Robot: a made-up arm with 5 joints.
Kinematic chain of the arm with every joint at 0, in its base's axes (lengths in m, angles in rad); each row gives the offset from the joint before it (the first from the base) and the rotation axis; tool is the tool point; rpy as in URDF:
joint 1: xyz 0.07 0 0.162 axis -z
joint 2: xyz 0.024 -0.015 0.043 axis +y
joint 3: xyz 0.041 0 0.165 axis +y
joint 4: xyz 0.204 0 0.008 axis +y
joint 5: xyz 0.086 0.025 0 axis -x
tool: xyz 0 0 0 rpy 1.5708 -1.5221 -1.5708
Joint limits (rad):
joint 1: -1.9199..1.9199
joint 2: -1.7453..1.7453
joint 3: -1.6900..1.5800
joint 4: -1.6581..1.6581
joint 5: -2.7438..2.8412
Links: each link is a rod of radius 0.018 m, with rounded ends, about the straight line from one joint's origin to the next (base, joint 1, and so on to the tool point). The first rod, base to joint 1, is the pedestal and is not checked.
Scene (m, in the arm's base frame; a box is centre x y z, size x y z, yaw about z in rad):
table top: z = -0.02
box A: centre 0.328 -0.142 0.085 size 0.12 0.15 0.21 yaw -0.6
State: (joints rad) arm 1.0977 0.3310 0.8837 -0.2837 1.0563
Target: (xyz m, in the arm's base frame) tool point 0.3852 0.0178 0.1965
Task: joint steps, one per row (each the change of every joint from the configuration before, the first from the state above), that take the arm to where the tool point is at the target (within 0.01 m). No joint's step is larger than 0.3 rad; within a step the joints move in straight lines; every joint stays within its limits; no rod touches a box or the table.
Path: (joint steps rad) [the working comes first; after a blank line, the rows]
Joints at the target: -0.0247 0.1091 0.6486 -0.3552 1.0563
Straight joint move there: touches box A.

1: 0.0793 -0.0547 -0.2251 0.0358 0.0962
2: 0.0793 -0.0547 -0.2251 0.0359 0.0963
3: 0.0793 -0.0547 -0.2251 0.0358 0.0962
4: -0.2753 -0.0281 0.0120 -0.0329 0.0025
5: -0.2753 -0.0280 0.0120 -0.0329 0.0025
6: -0.2753 -0.0281 0.0121 -0.0328 0.0025
7: -0.2753 -0.0280 0.0120 -0.0329 0.0025
8: -0.2754 -0.0281 0.0120 -0.0329 0.0025
9: -0.2753 -0.0281 0.0120 -0.0329 0.0024
10: 0.1458 0.0553 0.1840 0.0092 -0.1518
11: 0.1458 0.0553 0.1841 0.0091 -0.1518

